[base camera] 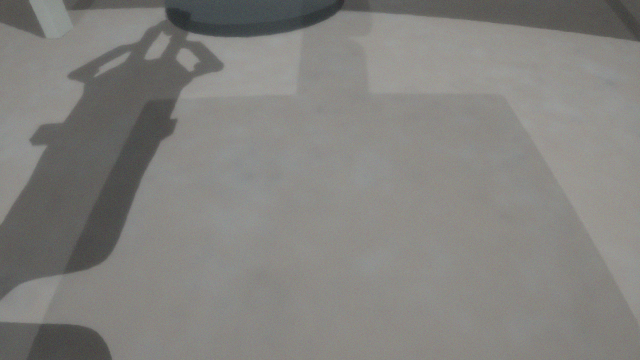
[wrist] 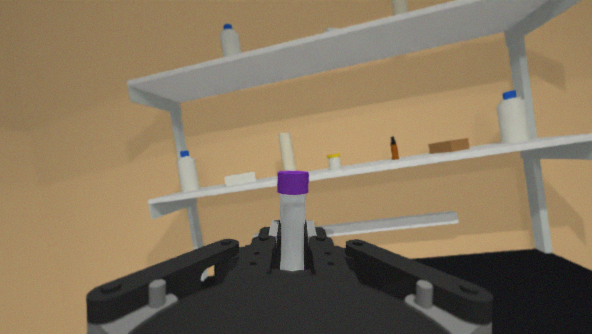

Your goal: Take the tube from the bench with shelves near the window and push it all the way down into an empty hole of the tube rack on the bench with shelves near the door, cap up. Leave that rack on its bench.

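Frame: origin at the arm's base, x left, y up, z ahead, level; centimetres.
Where they show: gripper, fingertip midpoint: (wrist: 292, 233).
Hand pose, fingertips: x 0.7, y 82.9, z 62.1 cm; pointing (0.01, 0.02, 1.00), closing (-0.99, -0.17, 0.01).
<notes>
After its pixels a point has its place.
The tube (wrist: 293, 220) {z 60.2, x 0.4, y 84.3 cm} has a purple cap and a clear, whitish body. It stands cap up between the fingers in the wrist view. My gripper (wrist: 292, 233) {z 62.1, x 0.7, y 82.9 cm} is shut on the tube, below its cap. Behind it is the bench with shelves; its black bench top (wrist: 505, 280) {z 125.2, x -64.1, y 36.6 cm} shows at the lower right, partly hidden by the gripper. The tube rack does not show in either view.
Two white shelves (wrist: 300, 62) {z 139.7, x -8.0, y 126.1 cm} (wrist: 420, 159) {z 120.3, x -39.1, y 82.2 cm} hold bottles, a white box (wrist: 240, 179) {z 140.6, x 23.3, y 84.1 cm}, a small amber bottle (wrist: 394, 149) {z 138.5, x -39.0, y 86.3 cm} and a brown box (wrist: 448, 146) {z 131.9, x -55.8, y 84.4 cm}. In the base view, a dark rounded object (base camera: 250, 17) {z 89.5, x 13.0, y -36.6 cm} and a pale leg (base camera: 51, 20) {z 92.6, x 60.6, y -35.0 cm} stand on the floor ahead.
</notes>
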